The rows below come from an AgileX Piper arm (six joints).
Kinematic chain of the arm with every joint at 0, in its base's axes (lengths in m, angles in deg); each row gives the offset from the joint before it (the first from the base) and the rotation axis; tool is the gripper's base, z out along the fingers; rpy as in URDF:
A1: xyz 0 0 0.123 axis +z
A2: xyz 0 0 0 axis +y
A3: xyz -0.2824 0 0.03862 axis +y
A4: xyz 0.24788 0 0.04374 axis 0.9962 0 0.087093
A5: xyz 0 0 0 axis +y
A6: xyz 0.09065 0 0.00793 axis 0.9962 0 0.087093
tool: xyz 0 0 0 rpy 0 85 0
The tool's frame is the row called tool.
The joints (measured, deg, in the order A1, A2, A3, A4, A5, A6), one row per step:
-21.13, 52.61, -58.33, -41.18, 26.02, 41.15
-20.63, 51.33, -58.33, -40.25, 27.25, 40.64
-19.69, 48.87, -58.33, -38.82, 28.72, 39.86
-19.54, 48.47, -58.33, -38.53, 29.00, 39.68
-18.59, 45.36, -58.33, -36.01, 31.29, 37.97
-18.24, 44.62, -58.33, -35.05, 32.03, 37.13
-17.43, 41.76, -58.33, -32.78, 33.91, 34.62
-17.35, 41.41, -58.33, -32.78, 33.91, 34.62
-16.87, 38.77, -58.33, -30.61, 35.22, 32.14
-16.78, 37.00, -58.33, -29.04, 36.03, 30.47
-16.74, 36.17, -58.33, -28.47, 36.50, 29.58
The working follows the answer.
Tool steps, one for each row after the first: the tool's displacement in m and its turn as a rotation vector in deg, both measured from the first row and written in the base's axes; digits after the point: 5 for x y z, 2 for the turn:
-0.00624, 0.00341, 0.00221, 0.48, -0.40, -0.02
-0.01788, 0.01019, 0.00719, 0.92, -1.72, 0.45
-0.01981, 0.01127, 0.00787, 1.03, -1.89, 0.53
-0.03530, 0.01902, 0.01222, 1.91, -3.01, 1.10
-0.03886, 0.02121, 0.01267, 2.20, -2.97, 1.45
-0.05327, 0.02808, 0.01584, 2.17, -3.50, 2.41
-0.05503, 0.02882, 0.01660, 2.06, -3.83, 2.50
-0.06848, 0.03478, 0.01923, 1.77, -4.54, 3.52
-0.07767, 0.03850, 0.02066, 1.61, -5.08, 4.11
-0.08210, 0.04010, 0.02117, 1.34, -5.16, 4.31

Tool pose at each row, in the base's axes (x y z in m, rotation vector in deg; rounded; the steps above come from the unrounded poses):
0.16535, -0.09208, 0.42474, 33.01, 94.89, -27.85
0.15911, -0.08866, 0.42695, 33.44, 94.66, -27.34
0.14747, -0.08188, 0.43193, 33.56, 93.65, -26.17
0.14554, -0.08081, 0.43261, 33.60, 93.53, -25.96
0.13005, -0.07305, 0.43696, 33.93, 92.87, -24.45
0.12649, -0.07086, 0.43741, 33.84, 93.07, -23.97
0.11208, -0.06399, 0.44058, 33.09, 92.75, -23.12
0.11031, -0.06326, 0.44134, 32.98, 92.42, -23.03
0.09687, -0.05730, 0.44397, 32.01, 91.86, -22.28
0.08768, -0.05357, 0.44540, 31.47, 91.41, -21.79
0.08325, -0.05198, 0.44591, 31.12, 91.29, -21.84

